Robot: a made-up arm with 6 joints.
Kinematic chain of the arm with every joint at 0, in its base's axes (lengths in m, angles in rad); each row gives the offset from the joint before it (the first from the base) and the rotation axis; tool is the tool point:
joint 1: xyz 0 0 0.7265 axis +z
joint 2: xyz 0.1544 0 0 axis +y
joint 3: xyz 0 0 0.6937 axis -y
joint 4: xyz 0 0 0.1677 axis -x
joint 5: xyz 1.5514 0 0 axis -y
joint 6: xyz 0.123 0 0 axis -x
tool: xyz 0 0 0
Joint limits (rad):
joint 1: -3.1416..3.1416
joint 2: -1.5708..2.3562
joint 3: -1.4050..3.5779
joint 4: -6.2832..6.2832
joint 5: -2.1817..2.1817
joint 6: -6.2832..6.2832
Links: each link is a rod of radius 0.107 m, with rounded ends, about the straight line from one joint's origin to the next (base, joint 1, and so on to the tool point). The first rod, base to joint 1, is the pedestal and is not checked.
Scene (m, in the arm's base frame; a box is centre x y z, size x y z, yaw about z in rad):
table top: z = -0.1
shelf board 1: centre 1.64 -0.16 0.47 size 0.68 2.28 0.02 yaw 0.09
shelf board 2: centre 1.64 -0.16 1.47 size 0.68 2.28 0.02 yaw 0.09
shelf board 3: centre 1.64 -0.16 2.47 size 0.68 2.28 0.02 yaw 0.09
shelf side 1: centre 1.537 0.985 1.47 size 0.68 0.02 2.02 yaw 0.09
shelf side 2: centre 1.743 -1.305 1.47 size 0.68 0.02 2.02 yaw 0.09
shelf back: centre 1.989 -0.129 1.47 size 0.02 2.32 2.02 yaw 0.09
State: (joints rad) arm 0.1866 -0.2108 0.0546 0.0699 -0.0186 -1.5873
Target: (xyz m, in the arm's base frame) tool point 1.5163 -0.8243 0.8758
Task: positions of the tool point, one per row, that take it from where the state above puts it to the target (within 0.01 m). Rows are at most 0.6 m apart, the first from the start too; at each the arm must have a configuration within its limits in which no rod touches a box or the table.
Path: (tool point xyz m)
1: 1.5595 -0.1437 1.9106
2: 1.4424 -0.5598 1.8131
3: 1.2152 -0.9212 1.7118
4: 0.9000 -1.1993 1.6066
5: 0.5256 -1.3738 1.4980
6: 0.1251 -1.4340 1.3865
7: 0.4993 -1.4014 1.3428
8: 0.8635 -1.2691 1.2953
9: 1.1906 -1.0402 1.2443
10: 1.4545 -0.7255 1.1893
11: 1.6321 -0.3435 1.1306
12: 1.5163 -0.8243 0.8758

